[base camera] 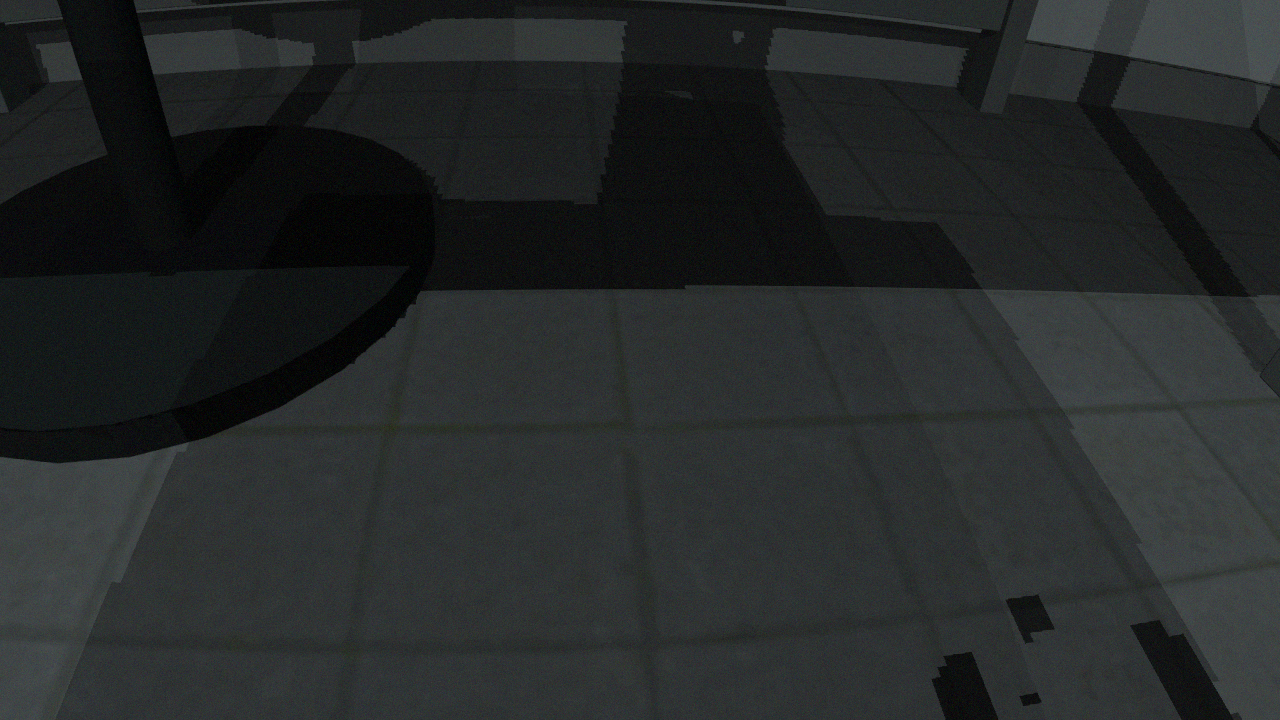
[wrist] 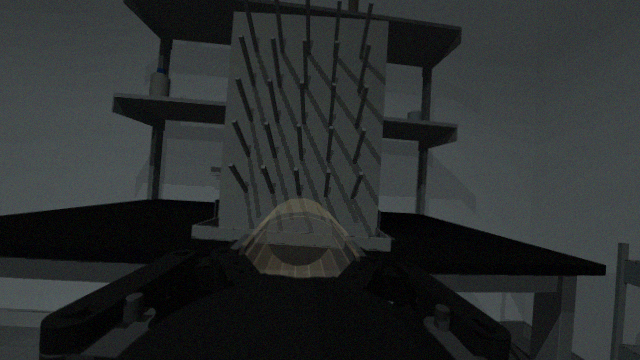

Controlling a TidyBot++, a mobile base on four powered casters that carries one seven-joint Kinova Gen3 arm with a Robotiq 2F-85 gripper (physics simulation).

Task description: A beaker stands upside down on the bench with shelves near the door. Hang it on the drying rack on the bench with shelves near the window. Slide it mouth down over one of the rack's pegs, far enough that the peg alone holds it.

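Frame: origin at the arm's base, x right, y ahead, z up, level; centimetres.
Seen in the pictures: gripper, fingertip midpoint: (wrist: 299, 249).
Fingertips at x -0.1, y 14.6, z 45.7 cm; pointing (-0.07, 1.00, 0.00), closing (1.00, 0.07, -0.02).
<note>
Offsets run from my fingertips to a thing's top centre. "spot": to the spot under its first point. Level surfaces: height alone.
The clear, faintly tan beaker {dy -0.3, dx +0.0, dz +3.8 cm} (wrist: 301, 250) is between the fingertips of my gripper (wrist: 299, 249) in the wrist view; the gripper is shut on it. The drying rack (wrist: 310, 220) stands upright on the black bench {dz -9.2 cm} (wrist: 480, 245) behind the beaker, with several rows of pegs slanting up and outward. The beaker shows in front of the rack's bottom edge, below the lowest row of pegs. No peg shows inside it. The gap in depth between beaker and rack is hard to tell. The gripper, beaker and rack do not show in the base camera view.
Shelves (wrist: 175, 107) behind the rack hold a white bottle {spot: dy +74.6, dx -74.5, dz +45.8 cm} (wrist: 159, 84) with a blue band. A pale frame (wrist: 620, 300) stands at the far right. In the base camera view, a round dark base {dy +47.2, dx -34.9, dz -82.4 cm} (base camera: 295, 358) with a post (base camera: 125, 116) stands on the tiled floor at the left.
</note>
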